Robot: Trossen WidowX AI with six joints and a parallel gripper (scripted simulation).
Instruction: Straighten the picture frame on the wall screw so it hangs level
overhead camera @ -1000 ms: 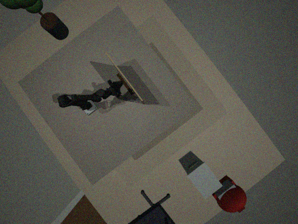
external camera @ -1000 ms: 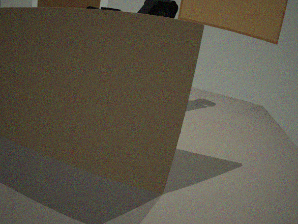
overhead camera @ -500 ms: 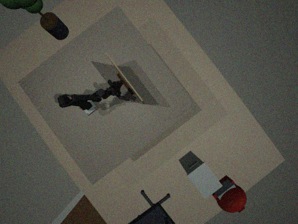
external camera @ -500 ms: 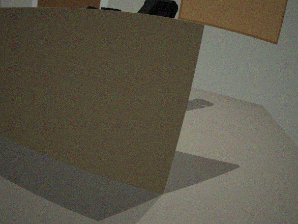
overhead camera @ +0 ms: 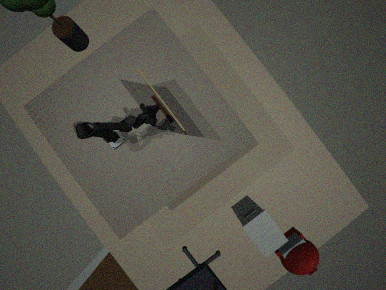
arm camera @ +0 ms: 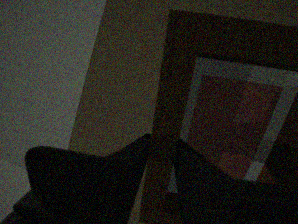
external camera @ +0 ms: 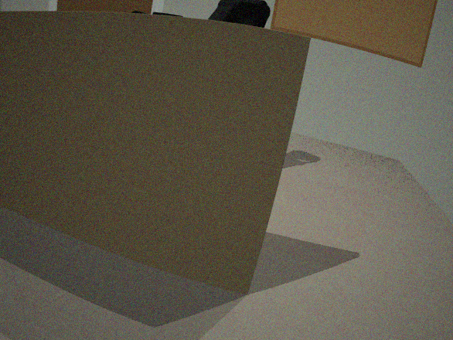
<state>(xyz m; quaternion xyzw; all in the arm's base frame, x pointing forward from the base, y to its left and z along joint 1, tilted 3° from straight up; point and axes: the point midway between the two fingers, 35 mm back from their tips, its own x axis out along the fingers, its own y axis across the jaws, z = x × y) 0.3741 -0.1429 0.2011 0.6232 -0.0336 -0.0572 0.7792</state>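
My gripper tip is now 50 mm above the picture frame, 20 mm to the left of it and 10 mm short of it. From my gripper tip the other things lie so: wall panel (70 mm below, 20 mm ahead).
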